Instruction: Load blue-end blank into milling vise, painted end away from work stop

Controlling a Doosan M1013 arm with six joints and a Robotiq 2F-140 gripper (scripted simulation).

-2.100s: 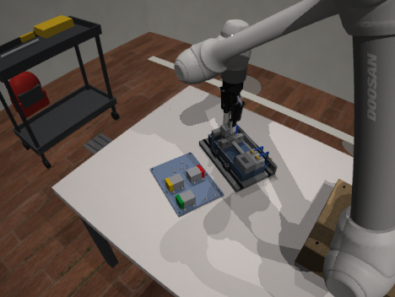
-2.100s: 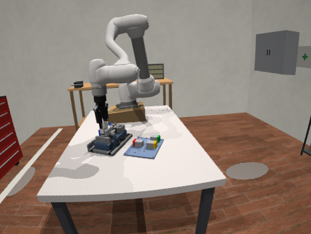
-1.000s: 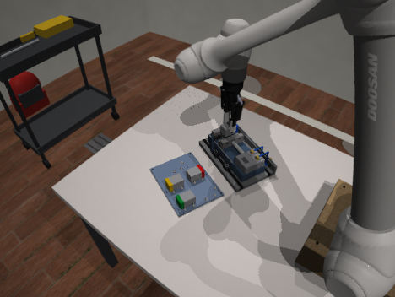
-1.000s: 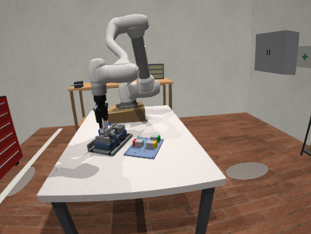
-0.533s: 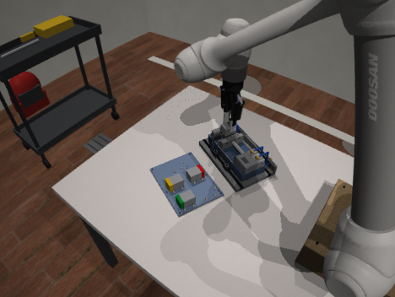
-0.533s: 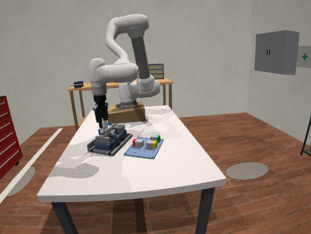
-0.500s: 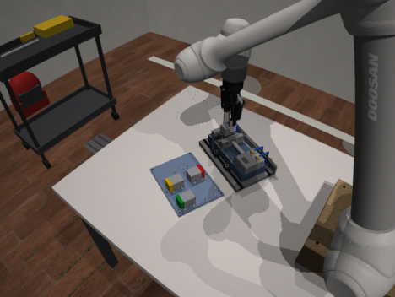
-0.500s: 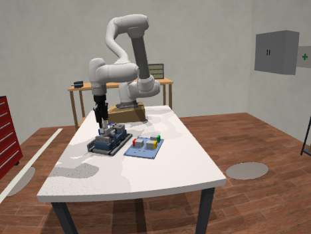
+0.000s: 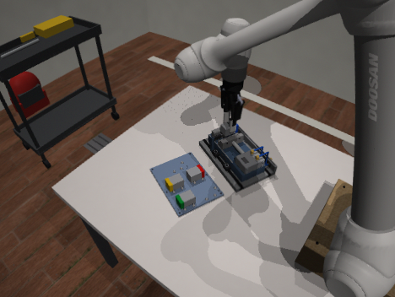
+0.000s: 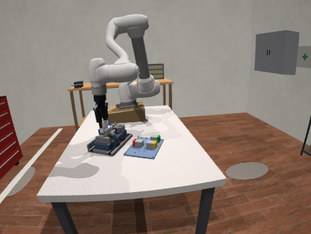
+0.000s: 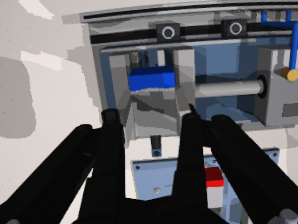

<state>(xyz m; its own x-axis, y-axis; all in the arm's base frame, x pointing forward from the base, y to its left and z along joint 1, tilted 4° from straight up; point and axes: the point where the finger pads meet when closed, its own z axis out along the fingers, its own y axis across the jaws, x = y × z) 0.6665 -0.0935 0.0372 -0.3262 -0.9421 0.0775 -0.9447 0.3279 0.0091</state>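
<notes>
Now: the blue-ended blank 3 cm below my hand. Also, from my hand: vise: 11 cm below, 6 cm behind, 3 cm to the left; red-ended blank: 21 cm to the left, 13 cm below, 1 cm behind; infeed plate: 25 cm to the left, 15 cm below.
</notes>
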